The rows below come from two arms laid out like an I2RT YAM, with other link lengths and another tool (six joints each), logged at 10 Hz.
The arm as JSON. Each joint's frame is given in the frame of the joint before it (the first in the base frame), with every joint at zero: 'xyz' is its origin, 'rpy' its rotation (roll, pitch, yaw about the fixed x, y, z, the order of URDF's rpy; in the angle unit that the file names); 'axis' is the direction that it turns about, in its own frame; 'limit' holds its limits. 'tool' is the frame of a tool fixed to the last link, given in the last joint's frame.
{
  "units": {
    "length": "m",
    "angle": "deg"
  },
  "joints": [
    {
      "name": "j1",
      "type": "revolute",
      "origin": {
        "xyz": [
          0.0,
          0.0,
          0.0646
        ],
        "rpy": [
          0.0,
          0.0,
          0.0
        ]
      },
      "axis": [
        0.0,
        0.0,
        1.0
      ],
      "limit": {
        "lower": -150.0,
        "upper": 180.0
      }
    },
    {
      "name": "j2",
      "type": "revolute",
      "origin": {
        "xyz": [
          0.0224,
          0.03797,
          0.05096
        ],
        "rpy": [
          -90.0,
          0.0,
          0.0
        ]
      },
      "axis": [
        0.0,
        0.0,
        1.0
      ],
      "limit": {
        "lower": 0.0,
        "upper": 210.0
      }
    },
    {
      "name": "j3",
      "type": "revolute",
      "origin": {
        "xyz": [
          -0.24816,
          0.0,
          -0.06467
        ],
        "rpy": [
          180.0,
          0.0,
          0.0
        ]
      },
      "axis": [
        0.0,
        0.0,
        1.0
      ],
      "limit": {
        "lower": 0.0,
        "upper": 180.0
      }
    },
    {
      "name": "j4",
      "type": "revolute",
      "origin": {
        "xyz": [
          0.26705,
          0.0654,
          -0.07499
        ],
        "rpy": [
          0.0,
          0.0,
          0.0
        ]
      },
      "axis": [
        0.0,
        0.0,
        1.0
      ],
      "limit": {
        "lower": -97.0,
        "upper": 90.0
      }
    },
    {
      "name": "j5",
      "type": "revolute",
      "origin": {
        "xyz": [
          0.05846,
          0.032,
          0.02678
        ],
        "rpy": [
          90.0,
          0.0,
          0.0
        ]
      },
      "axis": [
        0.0,
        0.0,
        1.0
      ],
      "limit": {
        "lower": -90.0,
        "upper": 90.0
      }
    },
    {
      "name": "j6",
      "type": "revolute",
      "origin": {
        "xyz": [
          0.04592,
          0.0,
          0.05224
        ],
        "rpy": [
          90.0,
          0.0,
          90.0
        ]
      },
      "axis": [
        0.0,
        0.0,
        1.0
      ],
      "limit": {
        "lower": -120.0,
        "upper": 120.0
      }
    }
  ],
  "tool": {
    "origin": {
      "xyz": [
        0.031,
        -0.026,
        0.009
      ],
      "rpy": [
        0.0,
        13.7,
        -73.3
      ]
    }
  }
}
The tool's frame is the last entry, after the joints.
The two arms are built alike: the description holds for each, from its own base.
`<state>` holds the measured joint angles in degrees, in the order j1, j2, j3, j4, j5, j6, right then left.
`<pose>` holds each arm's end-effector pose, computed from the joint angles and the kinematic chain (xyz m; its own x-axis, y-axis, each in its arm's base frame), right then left.
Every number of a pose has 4 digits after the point.
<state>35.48 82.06 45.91 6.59 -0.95 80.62 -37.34 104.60 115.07 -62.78 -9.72 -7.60</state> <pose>0.2641 0.1781 0.1599 0.3554 -0.9347 0.0013 -0.4739 -0.1813 -0.8617 0.3323 -0.2486 0.3817 0.3866 -0.5357 0.7507 -0.6088 -0.7597 -0.2286</pose>
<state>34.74 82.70 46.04 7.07 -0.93 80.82 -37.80 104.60 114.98 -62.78 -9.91 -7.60</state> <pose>0.2677 0.1757 0.1579 0.3414 -0.9399 -0.0014 -0.4784 -0.1725 -0.8611 0.3304 -0.2511 0.3811 0.3831 -0.5403 0.7492 -0.6132 -0.7553 -0.2311</pose>
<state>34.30 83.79 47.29 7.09 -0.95 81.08 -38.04 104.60 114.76 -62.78 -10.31 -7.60</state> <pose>0.2733 0.1767 0.1593 0.3323 -0.9431 -0.0061 -0.4798 -0.1635 -0.8620 0.3298 -0.2523 0.3798 0.3828 -0.5453 0.7457 -0.6131 -0.7538 -0.2364</pose>
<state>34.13 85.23 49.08 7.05 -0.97 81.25 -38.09 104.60 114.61 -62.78 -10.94 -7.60</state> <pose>0.2798 0.1801 0.1617 0.3285 -0.9445 -0.0102 -0.4780 -0.1569 -0.8642 0.3301 -0.2522 0.3788 0.3835 -0.5494 0.7423 -0.6079 -0.7553 -0.2449</pose>
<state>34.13 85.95 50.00 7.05 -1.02 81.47 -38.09 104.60 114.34 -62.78 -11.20 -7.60</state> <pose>0.2829 0.1823 0.1630 0.3274 -0.9448 -0.0147 -0.4775 -0.1520 -0.8654 0.3304 -0.2521 0.3771 0.3861 -0.5526 0.7386 -0.6062 -0.7555 -0.2483</pose>
